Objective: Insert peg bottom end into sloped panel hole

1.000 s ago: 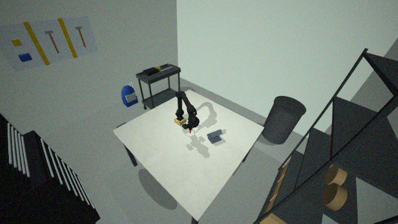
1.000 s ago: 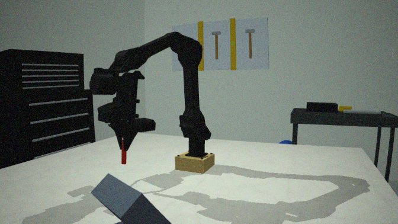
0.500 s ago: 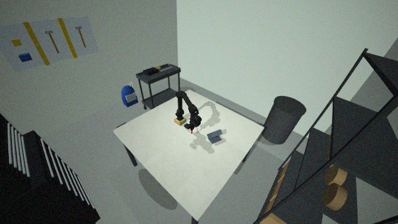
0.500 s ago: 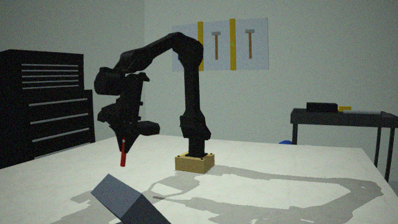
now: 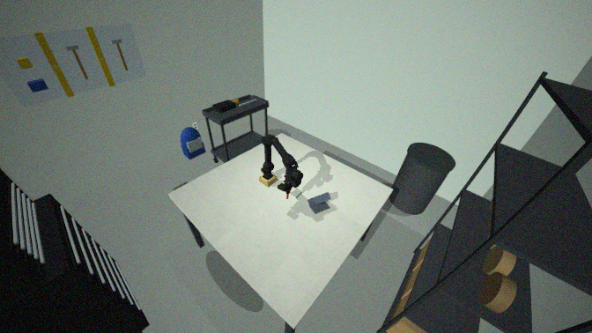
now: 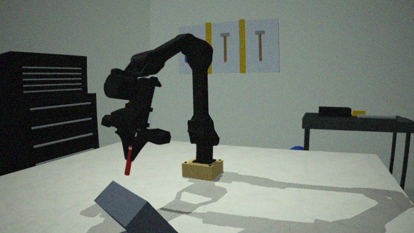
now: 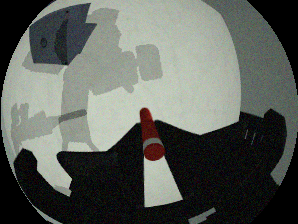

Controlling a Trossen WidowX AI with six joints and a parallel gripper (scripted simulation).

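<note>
My gripper tip is now 180 mm short of the grey sloped panel, 140 mm to the right of it and 50 mm above it. From my gripper tip the other things lie so: red peg: 20 mm above.
</note>
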